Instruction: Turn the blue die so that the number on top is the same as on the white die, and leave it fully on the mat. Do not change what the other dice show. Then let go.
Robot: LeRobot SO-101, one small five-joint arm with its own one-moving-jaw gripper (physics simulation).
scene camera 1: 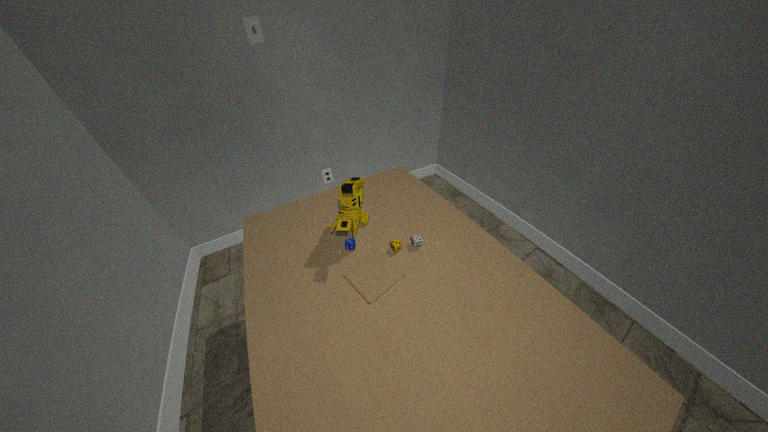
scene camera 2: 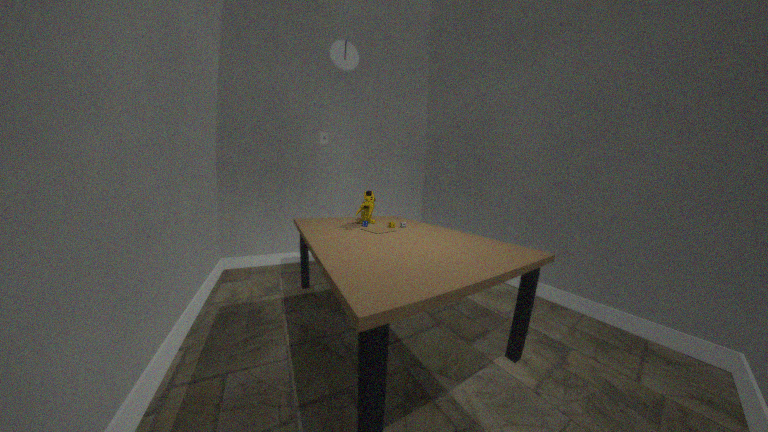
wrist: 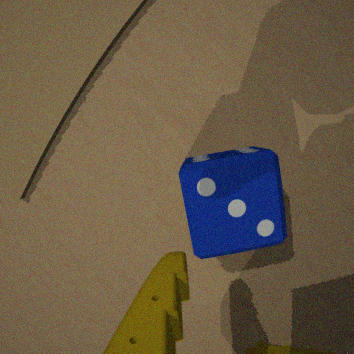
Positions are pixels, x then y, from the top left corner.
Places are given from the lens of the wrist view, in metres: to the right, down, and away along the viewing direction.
blue die (wrist: 233,199): 0.02, 0.01, 0.08
mat (wrist: 55,55): -0.05, -0.05, 0.10
The marked spots on the blue die and the mat are 0.09 m apart.
